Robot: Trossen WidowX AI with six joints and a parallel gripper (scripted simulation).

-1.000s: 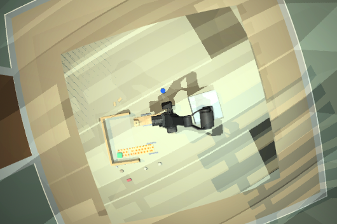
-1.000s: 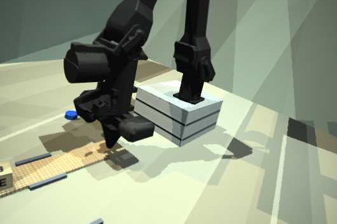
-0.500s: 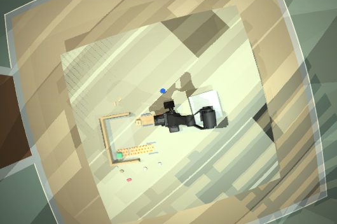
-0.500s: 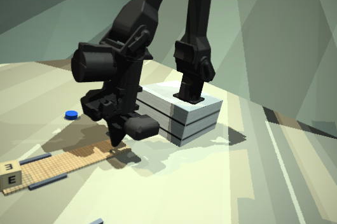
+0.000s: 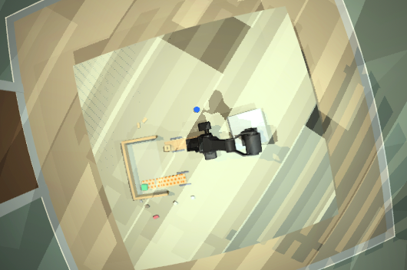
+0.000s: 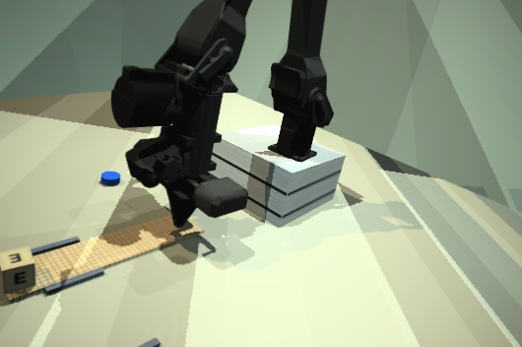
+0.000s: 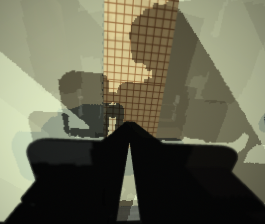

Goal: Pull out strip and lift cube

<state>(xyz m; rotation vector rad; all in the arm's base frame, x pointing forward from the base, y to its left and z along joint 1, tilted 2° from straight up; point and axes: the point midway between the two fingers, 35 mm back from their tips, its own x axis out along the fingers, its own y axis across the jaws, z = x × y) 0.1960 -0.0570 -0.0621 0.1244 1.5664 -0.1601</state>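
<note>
Now: the tan cube marked e 210 mm ahead of my gripper tip, 40 mm to the right of it and 20 mm above it. From my gripper tip the other things lie so: blue disc: 10 mm behind, 170 mm to the right.
</note>
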